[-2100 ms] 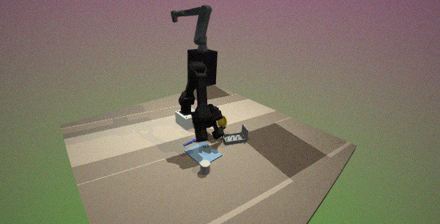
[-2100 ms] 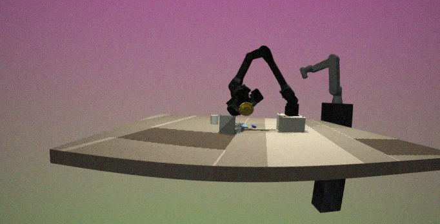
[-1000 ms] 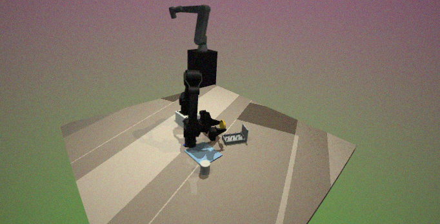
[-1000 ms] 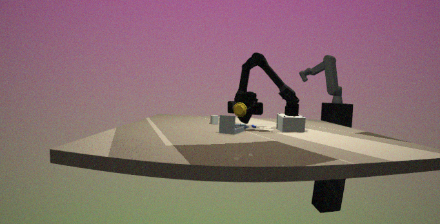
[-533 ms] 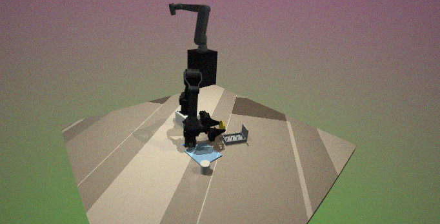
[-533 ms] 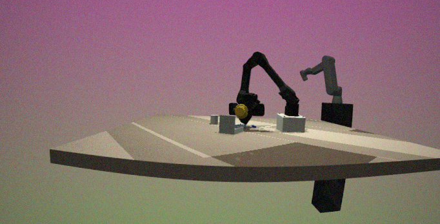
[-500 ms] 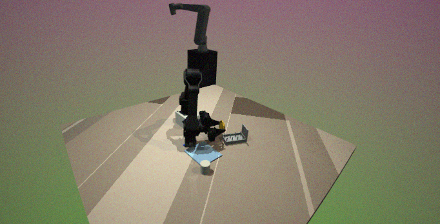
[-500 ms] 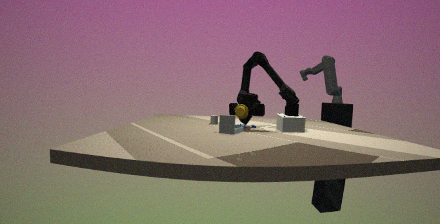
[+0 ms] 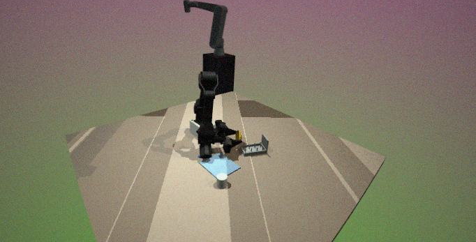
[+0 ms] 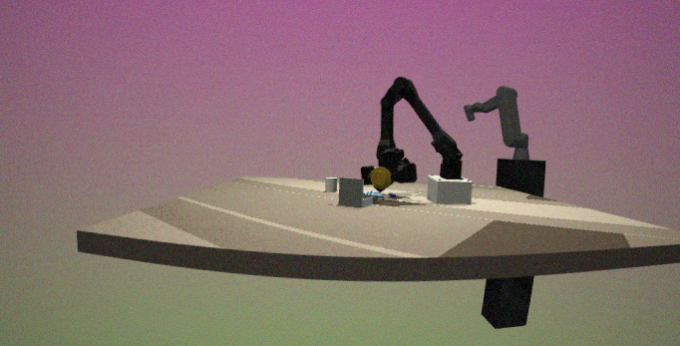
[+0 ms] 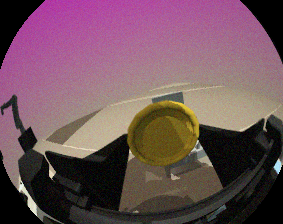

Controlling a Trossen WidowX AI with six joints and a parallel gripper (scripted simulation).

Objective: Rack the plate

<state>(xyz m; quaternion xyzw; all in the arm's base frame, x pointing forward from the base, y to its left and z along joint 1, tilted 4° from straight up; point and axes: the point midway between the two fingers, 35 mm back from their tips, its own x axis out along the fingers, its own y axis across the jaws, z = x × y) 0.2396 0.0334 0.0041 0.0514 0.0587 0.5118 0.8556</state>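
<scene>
Now: the dish rack 70 mm ahead of my gripper tip, 50 mm below it and 40 mm to the left of it. From my gripper tip the other things lie so: blue utensil: 160 mm to the right, 70 mm below, 70 mm behind; then blue mat: 170 mm to the right, 70 mm below, 40 mm ahead; then yellow plate: 10 mm to the right.
</scene>
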